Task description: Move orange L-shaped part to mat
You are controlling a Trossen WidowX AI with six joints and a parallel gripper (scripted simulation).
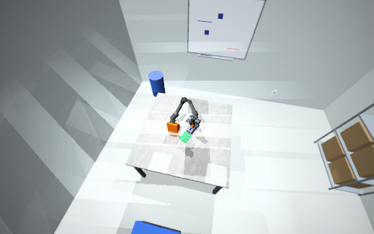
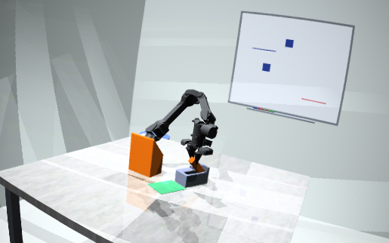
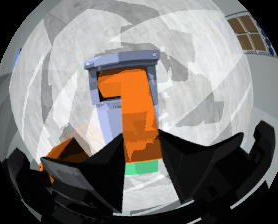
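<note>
The green mat lies 130 mm to the right of my gripper tip, 130 mm below it and 60 mm behind it. The rest, counted from my gripper tip: tray (130 mm below, 20 mm to the left, 10 mm behind); orange L-shaped part (40 mm to the left, 30 mm below).
</note>
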